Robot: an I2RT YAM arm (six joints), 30 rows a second.
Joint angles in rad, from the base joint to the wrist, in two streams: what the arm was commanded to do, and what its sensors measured. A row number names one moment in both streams.
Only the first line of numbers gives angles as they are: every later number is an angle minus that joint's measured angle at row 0.
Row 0, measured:
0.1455, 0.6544, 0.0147, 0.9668, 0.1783, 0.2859
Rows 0 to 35, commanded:
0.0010, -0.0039, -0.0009, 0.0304, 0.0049, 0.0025
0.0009, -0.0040, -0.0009, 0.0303, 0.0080, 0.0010
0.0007, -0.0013, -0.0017, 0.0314, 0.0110, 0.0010
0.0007, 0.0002, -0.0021, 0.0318, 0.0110, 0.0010
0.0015, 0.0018, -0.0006, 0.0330, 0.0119, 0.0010
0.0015, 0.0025, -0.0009, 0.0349, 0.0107, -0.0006
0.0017, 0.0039, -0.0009, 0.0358, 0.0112, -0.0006
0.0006, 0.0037, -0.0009, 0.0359, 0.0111, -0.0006
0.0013, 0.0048, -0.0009, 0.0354, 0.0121, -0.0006
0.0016, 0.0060, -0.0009, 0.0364, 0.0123, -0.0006
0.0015, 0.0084, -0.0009, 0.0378, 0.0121, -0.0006
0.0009, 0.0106, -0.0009, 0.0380, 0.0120, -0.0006
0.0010, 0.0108, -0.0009, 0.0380, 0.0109, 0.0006
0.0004, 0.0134, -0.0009, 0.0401, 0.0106, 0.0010
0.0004, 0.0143, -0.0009, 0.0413, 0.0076, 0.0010
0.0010, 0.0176, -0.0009, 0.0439, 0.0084, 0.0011
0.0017, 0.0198, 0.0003, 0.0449, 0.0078, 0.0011
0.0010, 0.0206, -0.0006, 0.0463, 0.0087, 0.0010
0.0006, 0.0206, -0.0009, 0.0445, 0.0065, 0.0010
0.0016, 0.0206, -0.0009, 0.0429, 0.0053, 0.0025
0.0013, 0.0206, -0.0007, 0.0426, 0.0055, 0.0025
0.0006, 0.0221, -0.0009, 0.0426, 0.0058, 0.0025
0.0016, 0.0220, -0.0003, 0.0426, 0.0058, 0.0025
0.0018, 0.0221, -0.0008, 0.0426, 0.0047, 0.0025
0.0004, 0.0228, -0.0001, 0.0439, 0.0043, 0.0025
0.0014, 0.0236, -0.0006, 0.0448, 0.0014, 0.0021
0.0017, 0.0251, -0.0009, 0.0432, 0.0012, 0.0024
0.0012, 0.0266, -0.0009, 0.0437, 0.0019, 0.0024
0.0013, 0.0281, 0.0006, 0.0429, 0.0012, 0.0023
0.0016, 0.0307, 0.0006, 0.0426, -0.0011, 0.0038
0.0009, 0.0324, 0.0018, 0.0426, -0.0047, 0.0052
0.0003, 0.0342, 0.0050, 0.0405, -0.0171, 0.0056
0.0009, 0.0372, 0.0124, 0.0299, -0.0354, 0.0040
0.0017, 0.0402, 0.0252, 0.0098, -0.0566, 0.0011
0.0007, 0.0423, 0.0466, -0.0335, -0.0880, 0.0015
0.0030, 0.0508, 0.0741, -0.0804, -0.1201, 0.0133
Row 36, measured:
0.0000, 0.0416, 0.0316, -0.0087, -0.0366, 0.0023
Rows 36 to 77, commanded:
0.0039, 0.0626, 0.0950, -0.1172, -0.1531, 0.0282
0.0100, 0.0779, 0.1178, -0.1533, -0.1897, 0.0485
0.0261, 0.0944, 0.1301, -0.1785, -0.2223, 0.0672
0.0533, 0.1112, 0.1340, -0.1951, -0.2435, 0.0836
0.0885, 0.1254, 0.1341, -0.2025, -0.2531, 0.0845
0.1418, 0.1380, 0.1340, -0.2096, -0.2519, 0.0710
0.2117, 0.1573, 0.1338, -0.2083, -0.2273, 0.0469
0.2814, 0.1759, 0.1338, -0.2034, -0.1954, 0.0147
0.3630, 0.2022, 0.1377, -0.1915, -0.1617, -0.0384
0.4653, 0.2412, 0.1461, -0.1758, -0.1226, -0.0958
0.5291, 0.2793, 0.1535, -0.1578, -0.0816, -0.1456
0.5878, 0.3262, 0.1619, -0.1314, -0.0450, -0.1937
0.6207, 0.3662, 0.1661, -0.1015, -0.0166, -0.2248
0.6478, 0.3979, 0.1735, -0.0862, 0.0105, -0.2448
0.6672, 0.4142, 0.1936, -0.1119, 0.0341, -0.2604
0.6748, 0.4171, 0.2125, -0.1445, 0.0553, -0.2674
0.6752, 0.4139, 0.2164, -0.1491, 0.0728, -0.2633
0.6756, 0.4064, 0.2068, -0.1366, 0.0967, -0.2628
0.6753, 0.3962, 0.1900, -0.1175, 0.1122, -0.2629
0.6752, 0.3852, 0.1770, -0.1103, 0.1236, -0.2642
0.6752, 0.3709, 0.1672, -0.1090, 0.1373, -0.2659
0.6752, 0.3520, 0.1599, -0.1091, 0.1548, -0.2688
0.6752, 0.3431, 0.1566, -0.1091, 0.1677, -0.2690
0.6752, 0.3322, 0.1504, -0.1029, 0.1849, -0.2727
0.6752, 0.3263, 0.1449, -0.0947, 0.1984, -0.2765
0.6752, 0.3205, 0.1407, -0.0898, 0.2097, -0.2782
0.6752, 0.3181, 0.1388, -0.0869, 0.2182, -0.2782
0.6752, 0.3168, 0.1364, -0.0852, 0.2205, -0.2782
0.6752, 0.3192, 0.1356, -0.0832, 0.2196, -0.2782
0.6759, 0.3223, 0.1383, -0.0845, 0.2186, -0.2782
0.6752, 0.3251, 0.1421, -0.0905, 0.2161, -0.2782
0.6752, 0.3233, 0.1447, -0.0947, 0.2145, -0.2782
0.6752, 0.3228, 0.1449, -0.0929, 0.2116, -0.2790
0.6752, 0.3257, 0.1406, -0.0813, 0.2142, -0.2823
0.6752, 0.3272, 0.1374, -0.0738, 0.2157, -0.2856
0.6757, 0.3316, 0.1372, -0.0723, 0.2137, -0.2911
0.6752, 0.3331, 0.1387, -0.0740, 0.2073, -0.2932
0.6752, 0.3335, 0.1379, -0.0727, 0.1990, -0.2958
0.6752, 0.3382, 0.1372, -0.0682, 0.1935, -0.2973
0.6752, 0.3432, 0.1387, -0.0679, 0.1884, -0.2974
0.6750, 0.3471, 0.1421, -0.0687, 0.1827, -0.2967
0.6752, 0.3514, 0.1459, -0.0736, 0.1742, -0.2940
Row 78, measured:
0.6733, 0.3437, 0.1388, -0.0965, 0.1946, -0.2857
